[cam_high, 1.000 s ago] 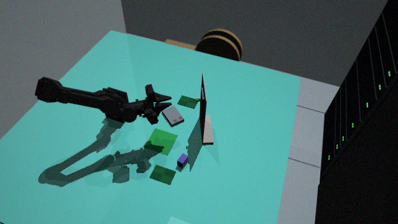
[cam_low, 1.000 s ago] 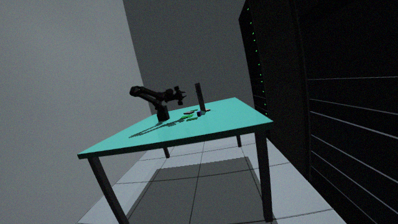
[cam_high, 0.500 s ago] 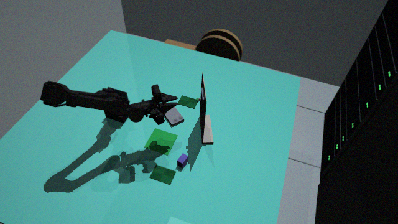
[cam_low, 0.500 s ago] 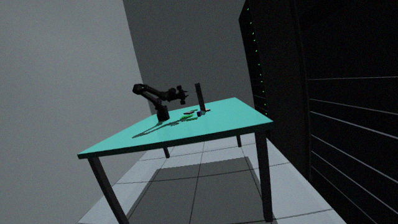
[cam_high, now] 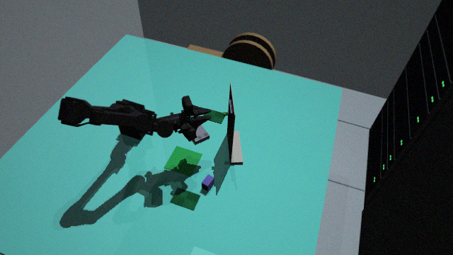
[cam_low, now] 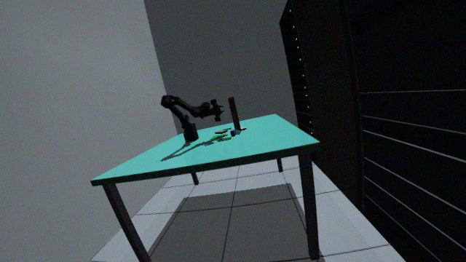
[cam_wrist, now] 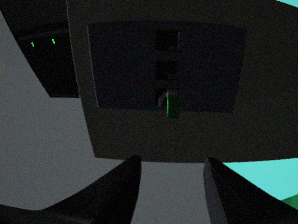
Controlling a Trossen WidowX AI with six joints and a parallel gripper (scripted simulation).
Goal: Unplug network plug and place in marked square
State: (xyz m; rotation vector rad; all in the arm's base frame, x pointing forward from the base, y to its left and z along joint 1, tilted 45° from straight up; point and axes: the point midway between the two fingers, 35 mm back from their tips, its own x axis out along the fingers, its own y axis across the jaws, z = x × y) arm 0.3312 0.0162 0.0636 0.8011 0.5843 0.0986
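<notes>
My gripper tip is 60 mm short of the network plug and 20 mm to the right of it. Round my gripper tip: upright panel (90 mm ahead, 10 mm to the left, 80 mm below); then grey pad (80 mm behind, 70 mm to the left, 210 mm below); then green marked square (90 mm behind, 90 mm to the right, 210 mm below).
</notes>
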